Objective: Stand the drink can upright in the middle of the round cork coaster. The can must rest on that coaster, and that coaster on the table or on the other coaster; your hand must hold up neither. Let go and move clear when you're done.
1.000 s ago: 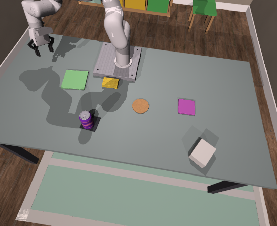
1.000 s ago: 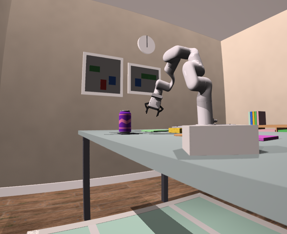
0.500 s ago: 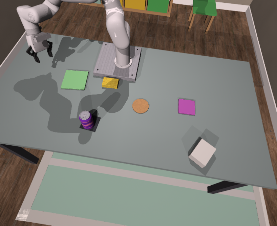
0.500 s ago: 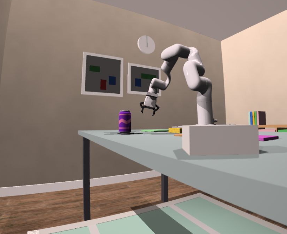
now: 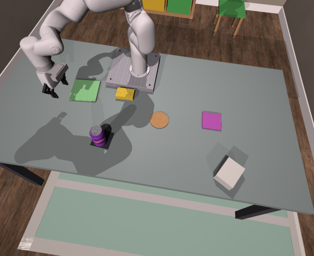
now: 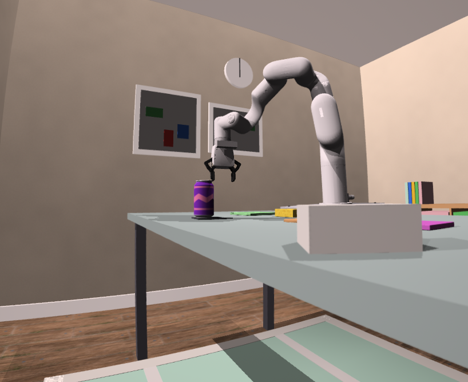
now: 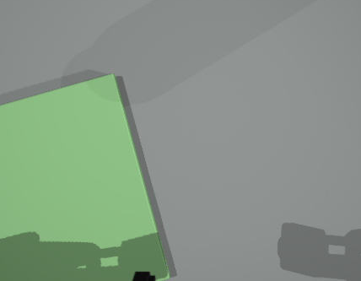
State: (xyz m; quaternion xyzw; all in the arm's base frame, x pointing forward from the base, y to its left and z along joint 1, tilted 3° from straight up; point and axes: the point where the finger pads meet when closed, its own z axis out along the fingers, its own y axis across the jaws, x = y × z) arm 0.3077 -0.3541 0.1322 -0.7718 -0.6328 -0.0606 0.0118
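Right now my hand is 230 mm to the right of the purple drink can, 190 mm short of it and 90 mm above it. The rest, counted from my hand: round cork coaster: 520 mm to the left, 160 mm below, 10 mm ahead; then green mat: 150 mm below, 130 mm behind, 50 mm to the left; then black square coaster: 230 mm to the left, 170 mm ahead, 160 mm below.
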